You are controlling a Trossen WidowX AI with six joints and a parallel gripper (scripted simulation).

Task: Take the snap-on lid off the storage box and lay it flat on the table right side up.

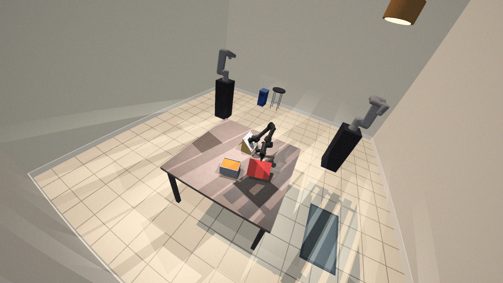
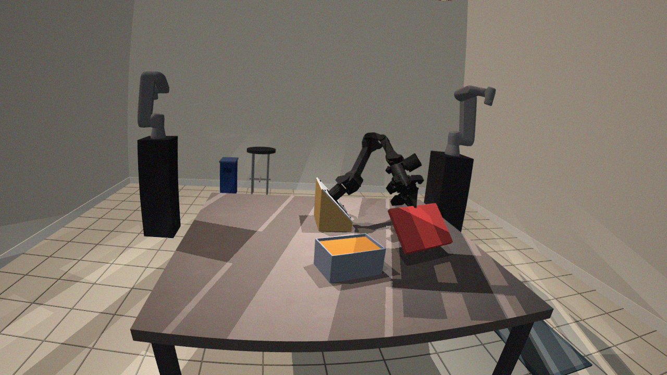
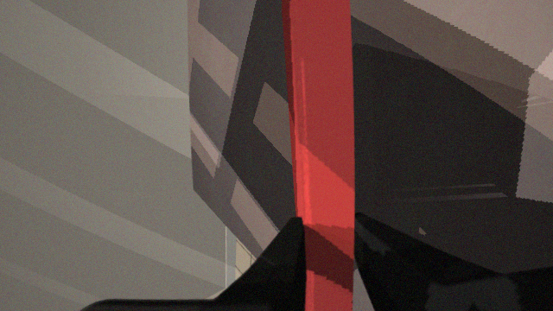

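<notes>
Now: the snap-on lid 6 cm ahead of my gripper tip, 5 cm below it and 2 cm to the left of it. The rest, counted from my gripper tip: storage box: 29 cm to the right, 14 cm ahead, 13 cm below.
</notes>
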